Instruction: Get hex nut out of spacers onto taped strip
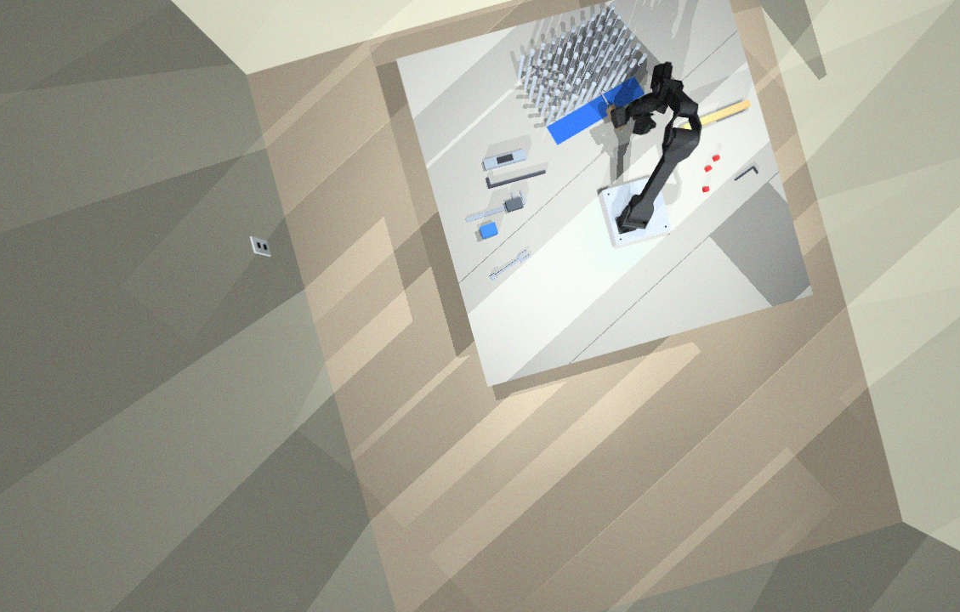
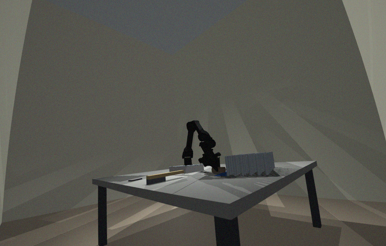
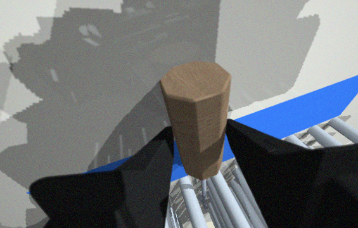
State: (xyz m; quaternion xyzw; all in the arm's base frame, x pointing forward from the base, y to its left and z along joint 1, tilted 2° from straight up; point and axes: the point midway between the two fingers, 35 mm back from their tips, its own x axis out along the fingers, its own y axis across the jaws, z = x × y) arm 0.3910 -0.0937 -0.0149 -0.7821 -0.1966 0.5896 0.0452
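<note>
Right now the blue taped strip is 6 cm to the left of my gripper tip, 5 cm ahead of it and 2 cm below it. The rest, counted from my gripper tip: wooden-handled pick (10 cm ahead, 3 cm to the left); then grey bar (44 cm to the left, 5 cm behind); then blue block (57 cm to the left, 29 cm behind).
</note>
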